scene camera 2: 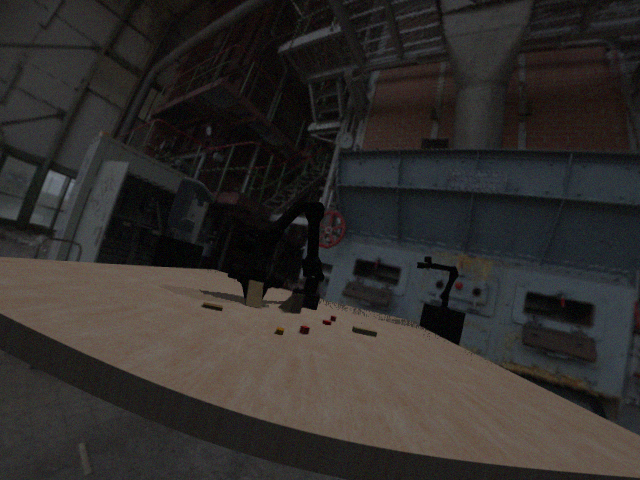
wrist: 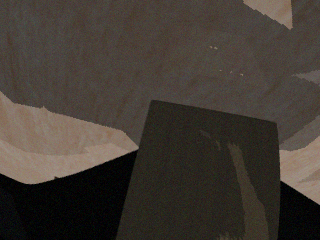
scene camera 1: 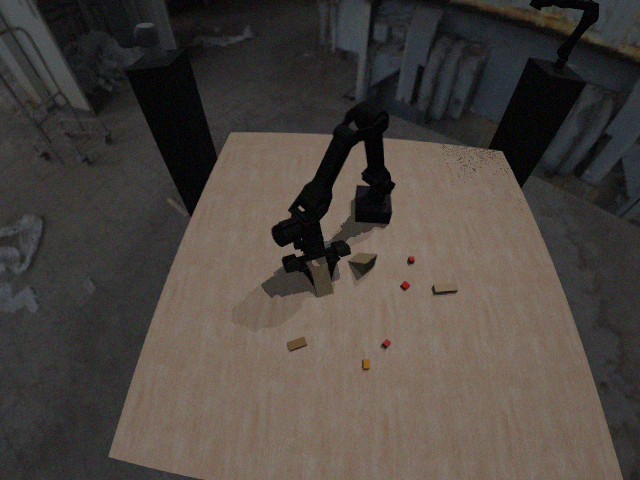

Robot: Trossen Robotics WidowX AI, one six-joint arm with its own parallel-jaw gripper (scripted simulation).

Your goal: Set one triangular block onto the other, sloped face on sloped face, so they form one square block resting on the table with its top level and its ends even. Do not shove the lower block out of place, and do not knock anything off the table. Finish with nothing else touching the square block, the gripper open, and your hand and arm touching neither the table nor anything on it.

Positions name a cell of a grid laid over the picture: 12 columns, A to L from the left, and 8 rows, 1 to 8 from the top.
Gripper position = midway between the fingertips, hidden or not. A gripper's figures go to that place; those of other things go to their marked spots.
Labels:
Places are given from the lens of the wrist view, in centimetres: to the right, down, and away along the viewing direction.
my gripper (wrist: H6): 2, 2, 9
triangular block (wrist: H6): 1, 2, 6

